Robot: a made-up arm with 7 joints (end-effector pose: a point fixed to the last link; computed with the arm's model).
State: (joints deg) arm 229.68 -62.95 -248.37 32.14 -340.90 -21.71 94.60
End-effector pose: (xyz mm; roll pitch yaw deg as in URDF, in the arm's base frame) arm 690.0 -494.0 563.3 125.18 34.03 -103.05
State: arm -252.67 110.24 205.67 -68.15 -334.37 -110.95 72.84
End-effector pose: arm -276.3 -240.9 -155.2 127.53 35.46 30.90
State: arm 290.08 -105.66 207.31 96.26 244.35 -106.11 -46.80
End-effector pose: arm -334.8 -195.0 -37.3 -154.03 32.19 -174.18
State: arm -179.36 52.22 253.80 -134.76 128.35 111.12 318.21
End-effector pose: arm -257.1 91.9 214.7 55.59 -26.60 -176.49
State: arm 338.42 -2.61 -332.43 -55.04 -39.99 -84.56 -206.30
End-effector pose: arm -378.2 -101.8 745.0 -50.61 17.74 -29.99
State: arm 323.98 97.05 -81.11 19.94 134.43 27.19 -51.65
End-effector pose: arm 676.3 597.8 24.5 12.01 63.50 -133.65
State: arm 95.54 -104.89 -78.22 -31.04 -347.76 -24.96 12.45
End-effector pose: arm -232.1 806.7 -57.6 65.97 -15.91 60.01
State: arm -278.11 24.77 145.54 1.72 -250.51 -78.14 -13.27
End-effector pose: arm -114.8 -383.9 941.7 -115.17 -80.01 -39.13
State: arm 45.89 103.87 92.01 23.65 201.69 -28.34 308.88
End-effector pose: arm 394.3 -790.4 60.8 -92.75 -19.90 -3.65
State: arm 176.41 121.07 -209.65 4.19 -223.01 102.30 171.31
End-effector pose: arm -619.0 -180.9 -189.9 76.82 39.13 -167.46
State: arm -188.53 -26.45 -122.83 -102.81 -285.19 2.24 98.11
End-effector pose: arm -148.5 386.8 651.5 -97.13 60.82 -141.00
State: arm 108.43 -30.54 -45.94 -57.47 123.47 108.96 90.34
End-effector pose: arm -184.2 421.8 626.4 21.68 74.81 59.17
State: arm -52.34 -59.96 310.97 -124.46 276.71 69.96 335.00
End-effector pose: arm -105.2 -401.4 67.9 22.64 -21.75 140.92
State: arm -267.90 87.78 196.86 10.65 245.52 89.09 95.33
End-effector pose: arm -178.9 -778.9 281.7 46.52 -80.02 136.54
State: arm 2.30 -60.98 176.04 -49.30 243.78 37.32 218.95
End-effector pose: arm -446.2 -48.9 897.2 -168.13 -27.98 77.21
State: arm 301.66 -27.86 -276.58 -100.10 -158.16 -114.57 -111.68
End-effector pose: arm -393.9 -161.0 657.8 -162.17 46.43 -74.43
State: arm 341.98 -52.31 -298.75 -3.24 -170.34 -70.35 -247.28
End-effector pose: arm -569.1 -340.7 757.2 -123.62 -31.25 28.90
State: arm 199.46 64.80 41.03 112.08 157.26 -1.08 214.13
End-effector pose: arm -257.7 427.4 29.6 36.95 0.32 -25.33
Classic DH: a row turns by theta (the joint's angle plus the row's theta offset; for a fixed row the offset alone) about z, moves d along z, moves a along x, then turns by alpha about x. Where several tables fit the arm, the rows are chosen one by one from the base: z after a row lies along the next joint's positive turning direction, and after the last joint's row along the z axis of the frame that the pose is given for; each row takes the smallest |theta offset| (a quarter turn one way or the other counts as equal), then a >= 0, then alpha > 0; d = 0 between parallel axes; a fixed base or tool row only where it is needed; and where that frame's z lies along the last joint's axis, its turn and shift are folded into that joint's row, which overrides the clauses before.
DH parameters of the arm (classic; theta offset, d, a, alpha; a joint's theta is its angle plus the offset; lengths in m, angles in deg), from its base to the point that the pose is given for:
base (fixed): 0 0 0 180
joint 1: 0 -0.218 0 90
joint 2: 0 -0.013 0 -90
joint 3: 0 -0.455 0 90
joint 4: 0 -0.011 0 -90
joint 5: 0 -0.322 0 90
joint 6: 0 0 0 -90
joint 7: 0 -0.167 0 0

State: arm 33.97 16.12 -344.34 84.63 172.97 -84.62 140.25
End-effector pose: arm 290.7 -315.1 432.9 1.04 -5.35 90.03
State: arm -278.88 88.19 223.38 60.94 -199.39 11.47 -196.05
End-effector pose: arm 390.2 -656.6 522.9 -147.53 -50.99 102.19
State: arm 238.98 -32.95 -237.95 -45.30 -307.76 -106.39 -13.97
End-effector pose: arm -69.2 -175.5 833.2 -74.55 -66.58 -176.13
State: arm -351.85 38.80 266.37 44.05 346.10 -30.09 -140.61
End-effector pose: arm 572.3 175.0 869.0 140.64 -27.94 -107.12
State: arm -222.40 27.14 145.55 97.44 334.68 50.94 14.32
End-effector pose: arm -80.0 307.1 612.4 3.77 54.69 -88.15
